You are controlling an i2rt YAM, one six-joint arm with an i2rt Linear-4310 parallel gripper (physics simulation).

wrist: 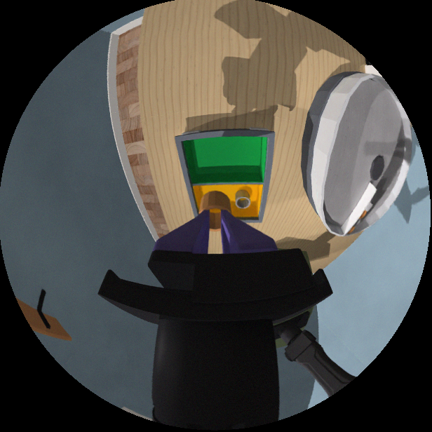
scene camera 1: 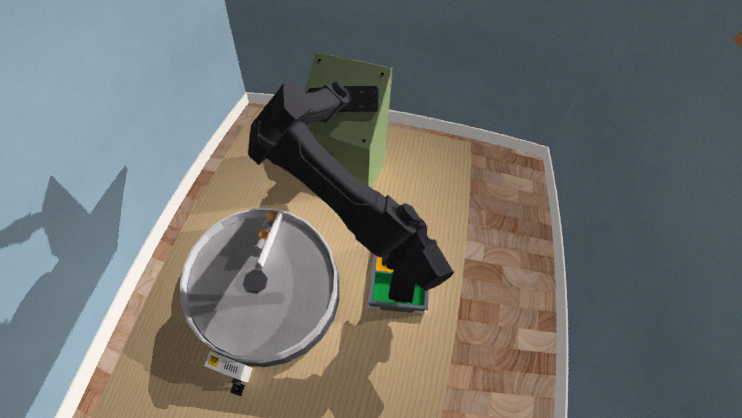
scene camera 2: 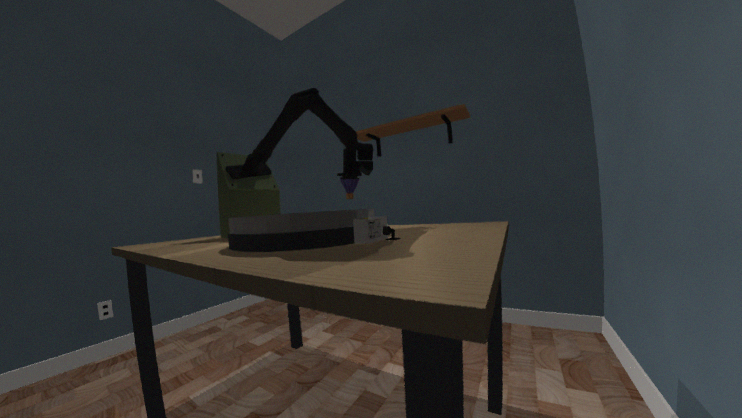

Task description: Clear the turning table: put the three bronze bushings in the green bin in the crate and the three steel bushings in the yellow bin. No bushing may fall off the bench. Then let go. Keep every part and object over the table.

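Frame: origin at the arm's base, x ahead, y left, z up, level; centimetres.
Where they show: gripper, fingertip midpoint: (scene camera 2: 349,195); arm's base, link origin: (scene camera 1: 342,99) (scene camera 2: 249,171).
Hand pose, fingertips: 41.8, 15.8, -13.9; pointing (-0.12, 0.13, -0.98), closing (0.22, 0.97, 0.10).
Things, the pixels of their top centre, and the offset from my fingertips, as dx, dy, dz. "*": a spot on its surface instead. Level surfaces: height alone.
- bronze bushing, top centre: (scene camera 2: 349,192) +0.1, +0.0, +1.2
- crate, top centre: (scene camera 1: 400,272) -3.3, -0.4, -10.1
- green bin, surface spot: (scene camera 1: 382,287) * -1.0, -4.9, -14.5
- white bar, surface spot: (scene camera 1: 271,241) * -11.1, -34.4, -8.5
- bench, surface height: dz -15.1
- white box, surface spot: (scene camera 2: 370,229) * +23.9, -47.4, -11.9
My gripper (scene camera 2: 349,190) (wrist: 214,212) is shut on a bronze bushing (scene camera 2: 349,196) (wrist: 215,200) and holds it high above the crate (scene camera 1: 397,308) (wrist: 225,133); in the wrist view it overlaps the left part of the yellow bin (scene camera 1: 382,264) (wrist: 256,192). A steel bushing (wrist: 243,192) stands in the yellow bin. The green bin (scene camera 1: 382,287) (wrist: 227,152) shows no bushing. On the turning table (scene camera 1: 301,311) (scene camera 2: 290,223) (wrist: 345,145), two bronze bushings (scene camera 1: 271,214) (scene camera 1: 263,234) and two steel ones (scene camera 1: 268,224) (scene camera 1: 260,243) line the white bar (scene camera 1: 271,241) (wrist: 361,206). The arm hides part of the crate in scene camera 1.
The green arm mount (scene camera 1: 379,150) (scene camera 2: 249,207) stands at the back of the bench (scene camera 1: 415,171) (scene camera 2: 446,259). A white box (scene camera 1: 228,366) (scene camera 2: 370,229) with a black knob sits at the turning table's front. An orange wall shelf (scene camera 2: 415,123) (wrist: 47,322) is on the wall.
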